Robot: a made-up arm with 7 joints. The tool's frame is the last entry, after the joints.
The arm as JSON. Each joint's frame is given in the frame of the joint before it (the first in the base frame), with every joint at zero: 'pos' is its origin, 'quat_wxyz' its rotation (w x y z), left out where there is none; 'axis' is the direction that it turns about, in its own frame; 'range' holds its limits. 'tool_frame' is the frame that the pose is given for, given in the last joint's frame.
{
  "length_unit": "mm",
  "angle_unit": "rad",
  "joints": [
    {
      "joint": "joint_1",
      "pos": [
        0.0,
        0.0,
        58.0
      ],
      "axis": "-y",
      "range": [
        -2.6,
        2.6
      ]
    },
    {
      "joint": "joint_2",
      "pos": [
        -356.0,
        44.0,
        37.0
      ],
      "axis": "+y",
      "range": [
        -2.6,
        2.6
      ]
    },
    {
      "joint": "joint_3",
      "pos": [
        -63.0,
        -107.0,
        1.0
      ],
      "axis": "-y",
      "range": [
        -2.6,
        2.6
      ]
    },
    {
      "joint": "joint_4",
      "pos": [
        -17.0,
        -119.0,
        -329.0
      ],
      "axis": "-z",
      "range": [
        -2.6,
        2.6
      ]
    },
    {
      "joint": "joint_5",
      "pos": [
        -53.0,
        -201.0,
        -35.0
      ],
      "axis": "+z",
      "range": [
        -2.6,
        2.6
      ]
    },
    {
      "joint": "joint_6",
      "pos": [
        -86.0,
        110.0,
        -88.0
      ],
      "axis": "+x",
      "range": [
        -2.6,
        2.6
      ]
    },
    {
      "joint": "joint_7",
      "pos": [
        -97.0,
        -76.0,
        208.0
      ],
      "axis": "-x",
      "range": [
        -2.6,
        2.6
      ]
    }
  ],
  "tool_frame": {
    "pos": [
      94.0,
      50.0,
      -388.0
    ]
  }
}
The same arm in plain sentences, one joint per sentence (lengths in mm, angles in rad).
The arm has seven revolute joints in a row. What follows holds with every joint at zero, and every direction is one of the base frame's.
Joint 1 sits 58 mm along +z from the base frame's origin and turns about -y, from -2.6 to 2.6 rad.
Joint 2 sits 356 mm along -x and 44 mm along +y and 37 mm along +z from joint 1 and turns about +y, from -2.6 to 2.6 rad.
Joint 3 sits 63 mm along -x and 107 mm along -y and 1 mm along +z from joint 2 and turns about -y, from -2.6 to 2.6 rad.
Joint 4 sits 17 mm along -x and 119 mm along -y and 329 mm along -z from joint 3 and turns about -z, from -2.6 to 2.6 rad.
Joint 5 sits 53 mm along -x and 201 mm along -y and 35 mm along -z from joint 4 and turns about +z, from -2.6 to 2.6 rad.
Joint 6 sits 86 mm along -x and 110 mm along +y and 88 mm along -z from joint 5 and turns about +x, from -2.6 to 2.6 rad.
Joint 7 sits 97 mm along -x and 76 mm along -y and 208 mm along +z from joint 6 and turns about -x, from -2.6 to 2.6 rad.
The tool frame, which is the frame that the pose is given for, sits 94 mm along +x and 50 mm along +y and 388 mm along -z from joint 7; its axes are parallel to the base frame's.

